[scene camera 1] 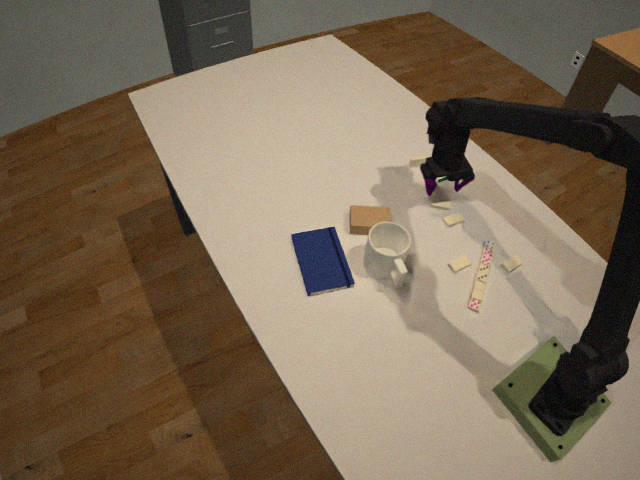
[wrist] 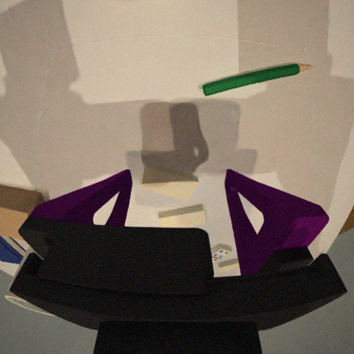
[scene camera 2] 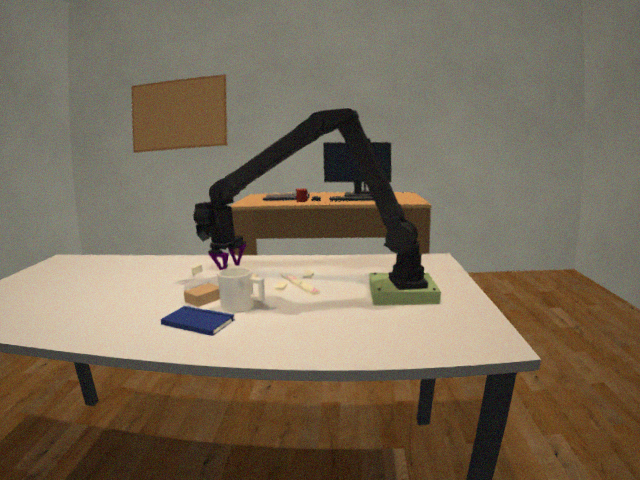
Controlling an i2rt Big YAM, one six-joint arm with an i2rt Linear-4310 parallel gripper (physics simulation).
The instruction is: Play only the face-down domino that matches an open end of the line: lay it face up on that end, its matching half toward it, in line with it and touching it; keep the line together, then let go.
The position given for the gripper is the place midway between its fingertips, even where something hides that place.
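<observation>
Gripper (scene camera 1: 442,192) (wrist: 178,175) (scene camera 2: 230,269). Blue notebook (scene camera 1: 324,268) (scene camera 2: 203,321). Brown block (scene camera 1: 362,218). Green pencil (wrist: 239,80).
</observation>
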